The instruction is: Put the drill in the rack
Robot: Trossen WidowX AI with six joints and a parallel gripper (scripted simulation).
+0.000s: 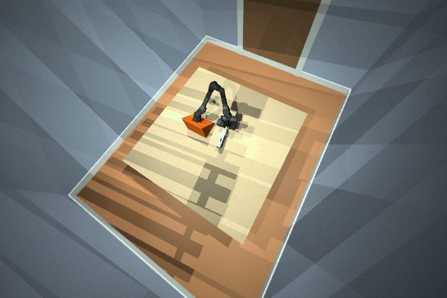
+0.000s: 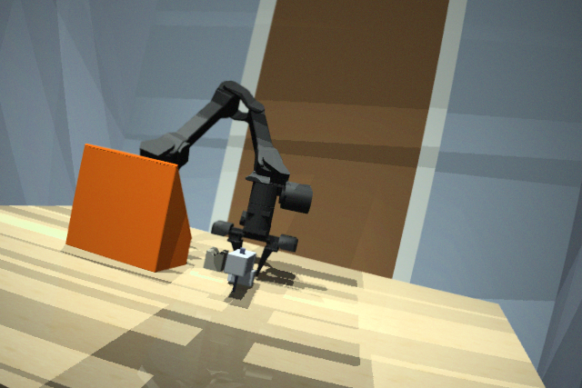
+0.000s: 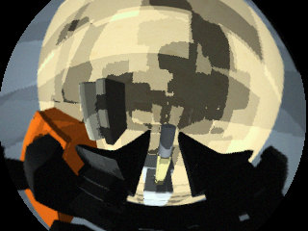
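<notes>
Right now the small grey rack is 8 cm behind my gripper tip, 2 cm to the left of it and 1 cm above it. Round my gripper tip: thin dark drill: 16 cm to the right, 5 cm above, 2 cm ahead.
</notes>
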